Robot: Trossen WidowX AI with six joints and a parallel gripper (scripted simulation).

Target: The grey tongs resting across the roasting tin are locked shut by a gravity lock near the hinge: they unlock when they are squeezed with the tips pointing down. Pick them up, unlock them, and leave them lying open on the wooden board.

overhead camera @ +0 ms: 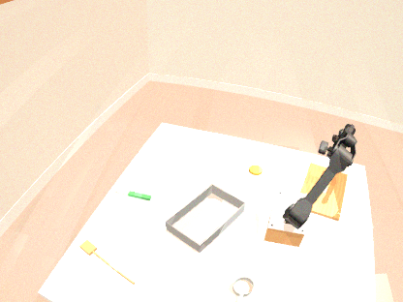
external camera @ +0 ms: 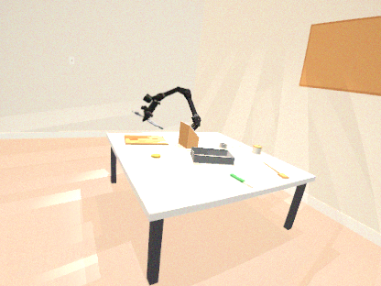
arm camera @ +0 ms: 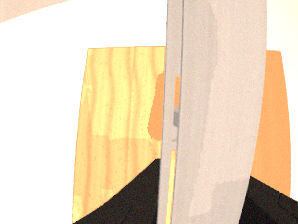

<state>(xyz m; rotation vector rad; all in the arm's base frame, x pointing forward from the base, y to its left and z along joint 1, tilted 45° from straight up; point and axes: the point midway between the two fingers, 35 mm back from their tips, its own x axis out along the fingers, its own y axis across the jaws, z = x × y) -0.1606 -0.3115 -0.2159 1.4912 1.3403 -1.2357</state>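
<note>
My gripper tip is now 160 mm above the wooden board and 40 mm to the right of it. From my gripper tip the other things lie so: grey roasting tin: 520 mm ahead, 400 mm to the left, 140 mm below; yellow disc: 390 mm ahead, 160 mm below.
</note>
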